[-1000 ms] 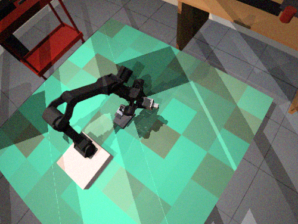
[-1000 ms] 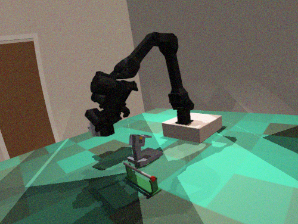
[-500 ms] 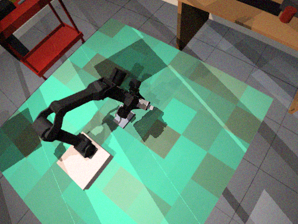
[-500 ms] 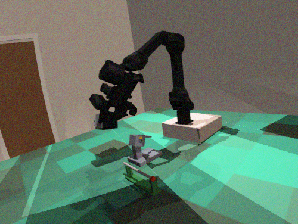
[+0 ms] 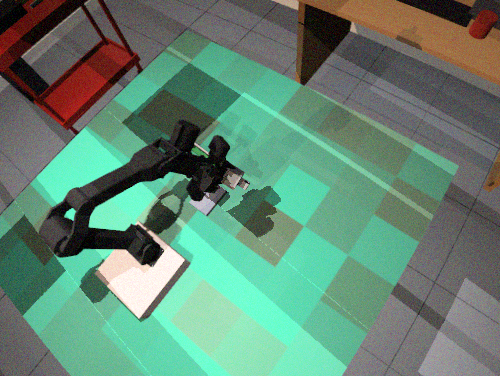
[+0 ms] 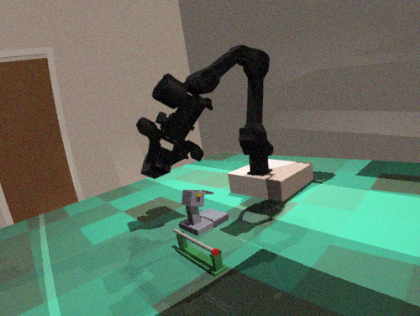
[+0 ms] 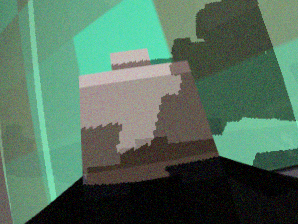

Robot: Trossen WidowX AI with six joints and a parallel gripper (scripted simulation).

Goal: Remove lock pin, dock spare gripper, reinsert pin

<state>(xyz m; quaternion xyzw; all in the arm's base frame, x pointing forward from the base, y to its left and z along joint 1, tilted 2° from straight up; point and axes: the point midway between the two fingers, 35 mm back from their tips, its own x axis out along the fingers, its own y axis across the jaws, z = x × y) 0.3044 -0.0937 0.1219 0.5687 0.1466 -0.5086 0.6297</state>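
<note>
Right now the grey mount is 5 cm behind my gripper tip, 9 cm to the left of it and 12 cm below it. From my gripper tip the other things lie so: spare gripper 1 cm to the right; then green pin rest 7 cm ahead, 20 cm to the left, 15 cm below.
</note>
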